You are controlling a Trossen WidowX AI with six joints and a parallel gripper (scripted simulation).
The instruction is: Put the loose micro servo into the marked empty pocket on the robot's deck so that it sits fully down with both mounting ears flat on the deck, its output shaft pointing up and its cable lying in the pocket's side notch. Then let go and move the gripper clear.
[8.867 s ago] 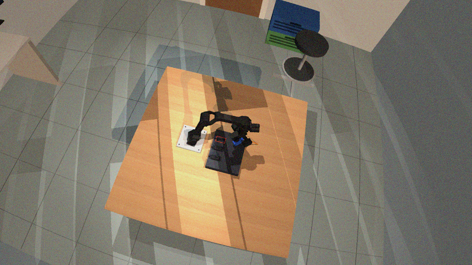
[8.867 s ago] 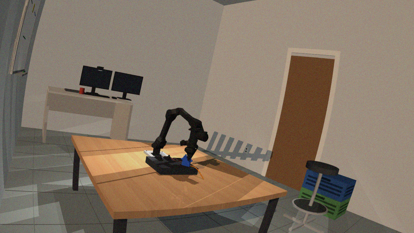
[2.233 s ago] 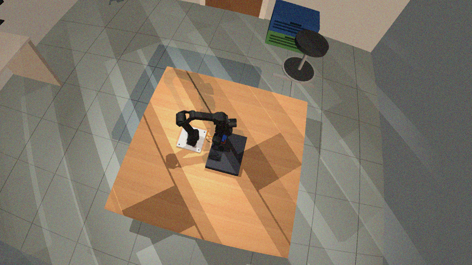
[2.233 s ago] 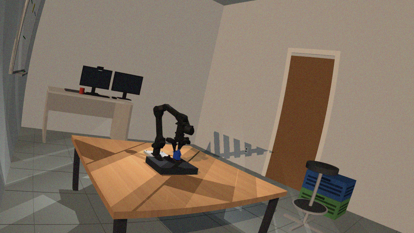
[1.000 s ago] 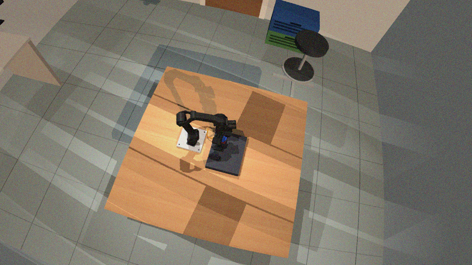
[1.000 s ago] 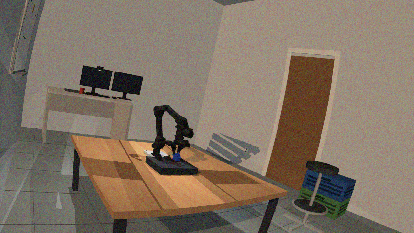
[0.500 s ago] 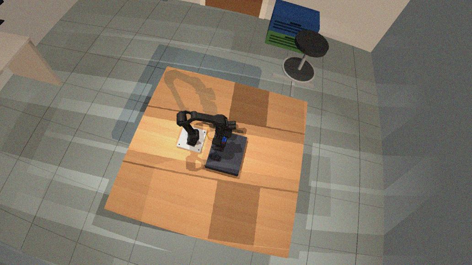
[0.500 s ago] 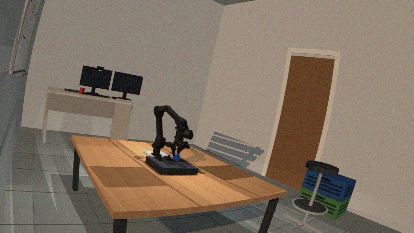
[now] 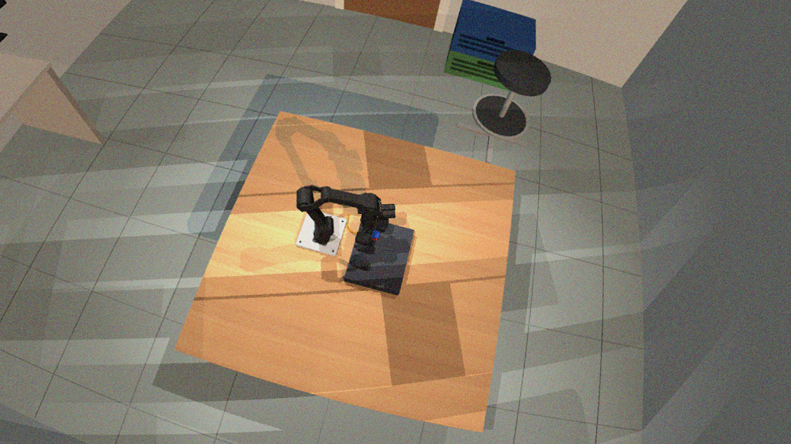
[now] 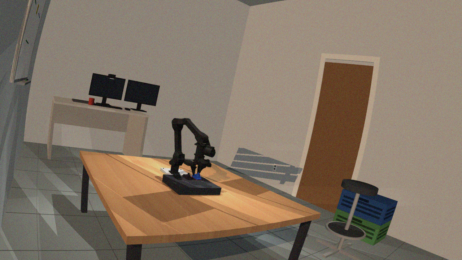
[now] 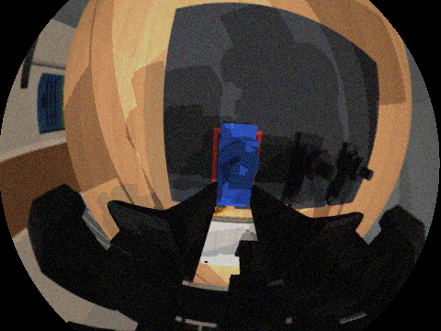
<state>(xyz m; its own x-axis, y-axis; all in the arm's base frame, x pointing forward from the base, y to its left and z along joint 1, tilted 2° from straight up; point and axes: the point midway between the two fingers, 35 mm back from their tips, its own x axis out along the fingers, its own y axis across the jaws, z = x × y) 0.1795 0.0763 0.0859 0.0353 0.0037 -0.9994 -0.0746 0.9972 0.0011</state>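
Right now the dark robot deck is 130 mm ahead of my gripper tip, 70 mm to the right of it and 40 mm below it.
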